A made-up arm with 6 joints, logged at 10 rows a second.
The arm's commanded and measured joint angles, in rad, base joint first. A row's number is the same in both.
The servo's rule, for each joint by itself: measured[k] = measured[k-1] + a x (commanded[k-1-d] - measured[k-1]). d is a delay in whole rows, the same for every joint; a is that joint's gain. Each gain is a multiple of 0.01, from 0.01 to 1. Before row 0 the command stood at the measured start. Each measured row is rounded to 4 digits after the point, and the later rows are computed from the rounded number. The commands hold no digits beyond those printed.
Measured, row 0:
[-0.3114, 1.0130, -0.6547, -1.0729, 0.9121, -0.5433]
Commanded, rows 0 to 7:
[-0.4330, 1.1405, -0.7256, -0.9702, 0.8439, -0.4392]
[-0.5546, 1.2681, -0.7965, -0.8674, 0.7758, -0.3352]
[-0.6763, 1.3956, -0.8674, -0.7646, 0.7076, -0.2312]
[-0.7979, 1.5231, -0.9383, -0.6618, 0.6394, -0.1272]
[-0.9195, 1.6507, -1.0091, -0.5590, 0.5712, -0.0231]
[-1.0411, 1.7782, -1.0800, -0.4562, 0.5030, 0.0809]
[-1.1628, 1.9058, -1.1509, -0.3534, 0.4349, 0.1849]
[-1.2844, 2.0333, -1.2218, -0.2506, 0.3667, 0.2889]
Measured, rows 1 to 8:
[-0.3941, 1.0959, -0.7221, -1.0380, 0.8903, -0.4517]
[-0.5032, 1.2078, -0.7928, -0.9800, 0.8537, -0.3492]
[-0.6209, 1.3299, -0.8637, -0.9068, 0.8069, -0.2454]
[-0.7413, 1.4555, -0.9346, -0.8235, 0.7533, -0.1414]
[-0.8625, 1.5824, -1.0054, -0.7336, 0.6950, -0.0373]
[-0.9839, 1.7097, -1.0763, -0.6393, 0.6336, 0.0667]
[-1.1056, 1.8372, -1.1472, -0.5421, 0.5700, 0.1707]
[-1.2272, 1.9647, -1.2181, -0.4430, 0.5049, 0.2747]
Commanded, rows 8 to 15:
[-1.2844, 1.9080, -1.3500, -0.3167, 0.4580, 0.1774]
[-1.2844, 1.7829, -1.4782, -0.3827, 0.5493, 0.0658]
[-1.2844, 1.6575, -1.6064, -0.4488, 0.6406, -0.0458]
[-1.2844, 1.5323, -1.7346, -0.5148, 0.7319, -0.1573]
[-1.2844, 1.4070, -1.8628, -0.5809, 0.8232, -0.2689]
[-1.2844, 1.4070, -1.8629, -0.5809, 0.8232, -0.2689]
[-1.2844, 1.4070, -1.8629, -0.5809, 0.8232, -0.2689]
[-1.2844, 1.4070, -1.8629, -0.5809, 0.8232, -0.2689]
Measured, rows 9 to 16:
[-1.2661, 1.9278, -1.3434, -0.4001, 0.4899, 0.1891]
[-1.2785, 1.8336, -1.4715, -0.3942, 0.5089, 0.0806]
[-1.2825, 1.7191, -1.5997, -0.4128, 0.5510, -0.0306]
[-1.2838, 1.5977, -1.7279, -0.4475, 0.6089, -0.1421]
[-1.2842, 1.4737, -1.8561, -0.4929, 0.6775, -0.2537]
[-1.2843, 1.4303, -1.8626, -0.5228, 0.7241, -0.2671]
[-1.2844, 1.4152, -1.8629, -0.5426, 0.7558, -0.2687]
[-1.2844, 1.4099, -1.8629, -0.5556, 0.7774, -0.2689]

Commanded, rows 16 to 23:
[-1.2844, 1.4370, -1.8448, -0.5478, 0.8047, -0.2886]
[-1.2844, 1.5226, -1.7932, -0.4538, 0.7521, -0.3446]
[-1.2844, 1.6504, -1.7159, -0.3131, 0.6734, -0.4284]
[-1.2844, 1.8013, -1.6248, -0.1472, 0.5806, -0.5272]
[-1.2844, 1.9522, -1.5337, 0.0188, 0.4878, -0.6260]
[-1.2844, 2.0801, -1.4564, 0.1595, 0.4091, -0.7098]
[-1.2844, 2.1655, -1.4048, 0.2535, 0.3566, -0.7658]
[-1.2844, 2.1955, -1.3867, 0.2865, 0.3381, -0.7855]
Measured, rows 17 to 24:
[-1.2844, 1.4275, -1.8457, -0.5529, 0.7861, -0.2862]
[-1.2844, 1.4893, -1.7958, -0.5192, 0.7752, -0.3376]
[-1.2844, 1.5940, -1.7199, -0.4491, 0.7426, -0.4175]
[-1.2844, 1.7287, -1.6296, -0.3465, 0.6908, -0.5140]
[-1.2844, 1.8740, -1.5385, -0.2223, 0.6258, -0.6126]
[-1.2844, 2.0080, -1.4605, -0.0925, 0.5565, -0.6981]
[-1.2844, 2.1104, -1.4076, 0.0251, 0.4925, -0.7577]
[-1.2844, 2.1657, -1.3877, 0.1140, 0.4431, -0.7822]

